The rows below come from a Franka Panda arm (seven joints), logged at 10 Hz.
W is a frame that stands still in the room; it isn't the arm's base.
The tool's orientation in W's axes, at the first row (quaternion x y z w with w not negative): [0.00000, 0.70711, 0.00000, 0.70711]
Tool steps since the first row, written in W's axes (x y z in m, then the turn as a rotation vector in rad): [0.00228, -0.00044, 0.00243, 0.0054, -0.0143, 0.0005]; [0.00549, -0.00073, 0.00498, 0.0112, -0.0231, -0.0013]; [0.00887, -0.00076, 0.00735, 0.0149, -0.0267, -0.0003]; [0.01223, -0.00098, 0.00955, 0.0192, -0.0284, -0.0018]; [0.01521, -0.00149, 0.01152, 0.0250, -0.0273, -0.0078]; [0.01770, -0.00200, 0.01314, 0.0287, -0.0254, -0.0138]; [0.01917, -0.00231, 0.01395, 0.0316, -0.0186, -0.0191]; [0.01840, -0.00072, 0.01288, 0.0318, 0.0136, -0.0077]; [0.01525, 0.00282, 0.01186, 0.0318, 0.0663, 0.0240]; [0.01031, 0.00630, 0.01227, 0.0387, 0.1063, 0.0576]
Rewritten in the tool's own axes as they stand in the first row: [-0.00243, -0.00044, 0.00228, -0.0005, -0.0143, 0.0054]; [-0.00498, -0.00073, 0.00549, 0.0013, -0.0231, 0.0112]; [-0.00735, -0.00076, 0.00887, 0.0003, -0.0267, 0.0149]; [-0.00955, -0.00098, 0.01223, 0.0018, -0.0284, 0.0192]; [-0.01152, -0.00149, 0.01521, 0.0078, -0.0273, 0.0250]; [-0.01314, -0.00200, 0.01770, 0.0138, -0.0254, 0.0287]; [-0.01395, -0.00231, 0.01917, 0.0191, -0.0186, 0.0316]; [-0.01288, -0.00072, 0.01840, 0.0077, 0.0136, 0.0318]; [-0.01186, 0.00282, 0.01525, -0.0240, 0.0663, 0.0318]; [-0.01227, 0.00630, 0.01031, -0.0576, 0.1063, 0.0387]
